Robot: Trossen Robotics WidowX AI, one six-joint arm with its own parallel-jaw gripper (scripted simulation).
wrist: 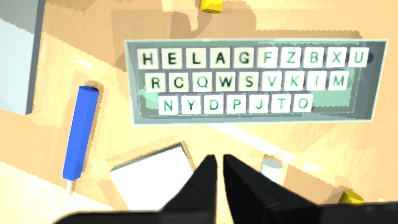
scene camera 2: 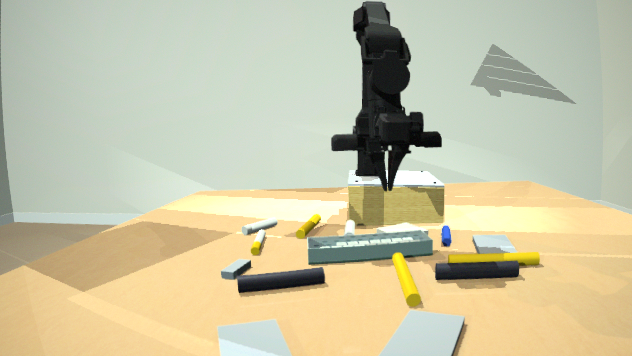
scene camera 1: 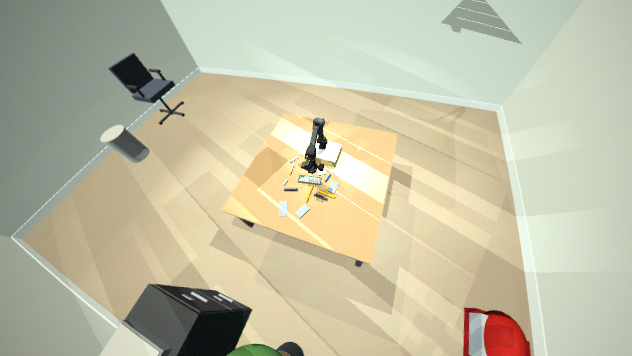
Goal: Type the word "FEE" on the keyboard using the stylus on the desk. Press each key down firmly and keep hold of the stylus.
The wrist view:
my gripper: 218,162
blue stylus: 87,97
white pad: 148,182
